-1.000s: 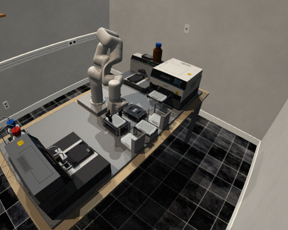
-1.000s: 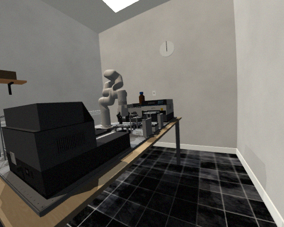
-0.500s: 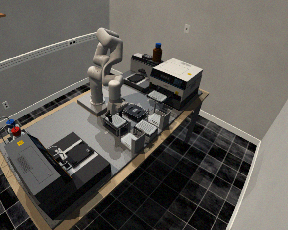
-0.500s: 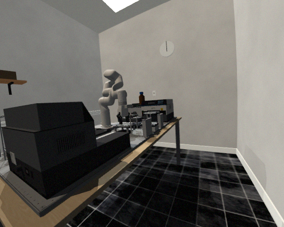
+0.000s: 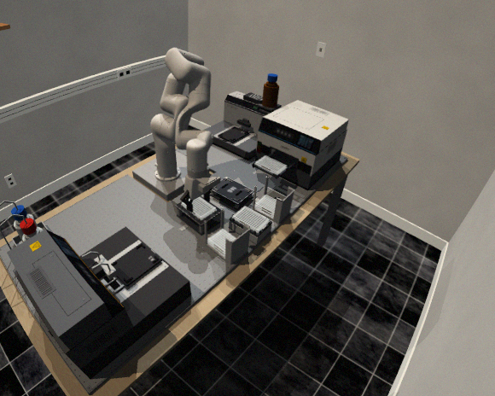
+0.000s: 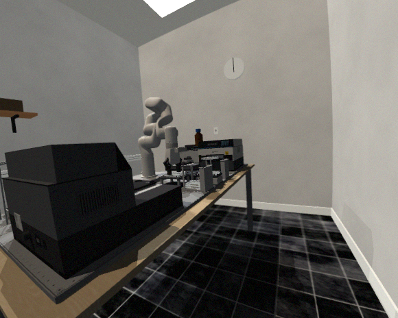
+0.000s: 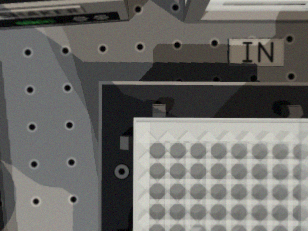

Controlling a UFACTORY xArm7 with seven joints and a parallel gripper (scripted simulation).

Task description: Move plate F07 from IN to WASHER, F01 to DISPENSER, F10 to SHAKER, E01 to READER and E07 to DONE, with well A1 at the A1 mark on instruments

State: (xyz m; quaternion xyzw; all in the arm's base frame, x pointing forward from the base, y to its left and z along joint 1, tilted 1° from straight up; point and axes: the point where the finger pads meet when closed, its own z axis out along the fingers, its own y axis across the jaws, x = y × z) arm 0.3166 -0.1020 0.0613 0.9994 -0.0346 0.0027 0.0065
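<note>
Right now the regrip nest RG is 3 cm below my hand. Round my hand: nest N6: 21 cm to the left, 5 cm below, 1 cm ahead; then DONE label: 25 cm to the left, 11 cm ahead, 8 cm below; then RG label: 8 cm to the right, 8 cm below, 1 cm behind.
</note>
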